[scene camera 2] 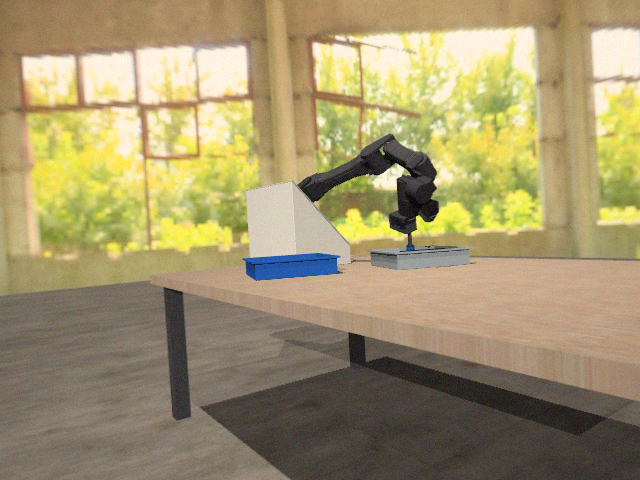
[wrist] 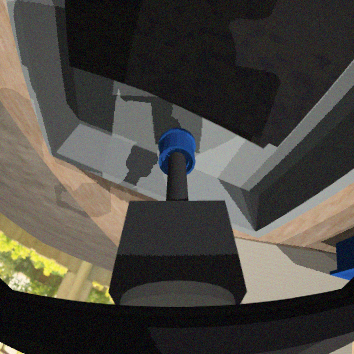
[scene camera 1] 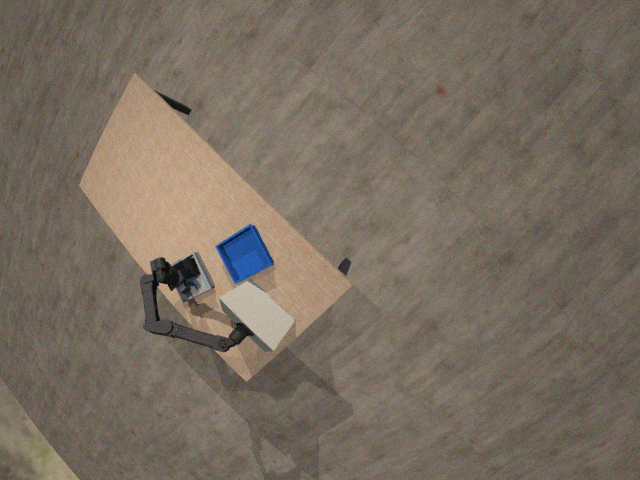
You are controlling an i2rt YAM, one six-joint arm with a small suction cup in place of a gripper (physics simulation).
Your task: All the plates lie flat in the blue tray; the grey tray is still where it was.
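Frame: origin at the arm's base, x ahead, y left, z up, level; metres.
Seen in the pictures: hand, tool point: [wrist: 176,144] [scene camera 1: 192,283]; arm's base, link origin: [scene camera 2: 291,211] [scene camera 1: 245,328].
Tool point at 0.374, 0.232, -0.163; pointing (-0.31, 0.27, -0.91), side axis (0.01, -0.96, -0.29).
Observation:
Pixels of each thing's middle, then the offset from my tool point to it, as dx, dy, dz. Level surfaces: height alone.
- grey tray, body centre: [wrist: 191,93] [scene camera 2: 417,256] [scene camera 1: 190,276] +0.042, -0.008, -0.010
- dark plate, body centre: [wrist: 198,16] [scene camera 1: 183,269] +0.096, -0.012, +0.007
- blue tray, body centre: [scene camera 2: 289,265] [scene camera 1: 244,254] -0.087, -0.385, -0.010
- wooden table, surface height: dz -0.035
The grey tray [scene camera 1: 206,282] [scene camera 2: 420,259] [wrist: 39,88] stands on the table near the arm's wrist. A dark plate [wrist: 182,63] lies inside it and fills its far part; I cannot tell whether more plates lie under it. My suction cup [scene camera 1: 190,285] [scene camera 2: 410,247] [wrist: 176,145] points down into the grey tray. It hangs just above the bare grey floor beside the plate's edge and holds nothing. The blue tray [scene camera 1: 234,236] [scene camera 2: 290,268] [wrist: 345,256] stands beside the grey one and looks empty.
A white wedge-shaped box [scene camera 1: 258,314] [scene camera 2: 280,224] carries the arm's base, close behind the blue tray. The wooden table [scene camera 1: 151,167] [scene camera 2: 461,295] stretches far to one side. The grey tray lies near the table's edge.

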